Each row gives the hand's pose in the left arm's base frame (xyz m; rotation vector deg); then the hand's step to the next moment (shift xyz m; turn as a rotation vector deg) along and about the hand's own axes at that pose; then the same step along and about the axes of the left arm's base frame.
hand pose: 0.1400 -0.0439 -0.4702 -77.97 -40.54 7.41
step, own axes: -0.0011 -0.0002 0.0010 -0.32 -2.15 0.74
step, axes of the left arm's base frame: -0.0015 0.0003 -0.0002 -1.31 -0.03 1.88
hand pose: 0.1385 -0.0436 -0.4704 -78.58 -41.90 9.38
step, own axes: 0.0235 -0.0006 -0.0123 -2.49 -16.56 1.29
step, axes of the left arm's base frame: 0.0248 0.0017 0.0092 -7.65 -3.93 14.42
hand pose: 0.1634 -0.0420 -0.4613 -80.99 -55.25 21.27
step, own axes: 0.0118 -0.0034 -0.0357 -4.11 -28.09 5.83
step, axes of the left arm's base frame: 0.0324 -0.0154 0.0117 -15.63 -4.20 24.05
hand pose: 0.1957 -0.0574 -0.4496 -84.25 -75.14 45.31
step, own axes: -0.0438 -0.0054 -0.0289 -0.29 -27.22 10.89
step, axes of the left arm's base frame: 0.0157 -0.0497 0.0083 -19.19 0.77 22.15
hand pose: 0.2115 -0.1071 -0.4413 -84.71 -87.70 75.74
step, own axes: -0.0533 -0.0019 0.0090 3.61 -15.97 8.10
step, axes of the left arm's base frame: 0.0004 -0.0532 0.0096 -13.51 3.70 11.73
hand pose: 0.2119 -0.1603 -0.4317 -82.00 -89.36 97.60
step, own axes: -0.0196 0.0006 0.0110 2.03 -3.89 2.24
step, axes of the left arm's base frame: -0.0019 -0.0217 0.0054 -3.96 1.74 2.36
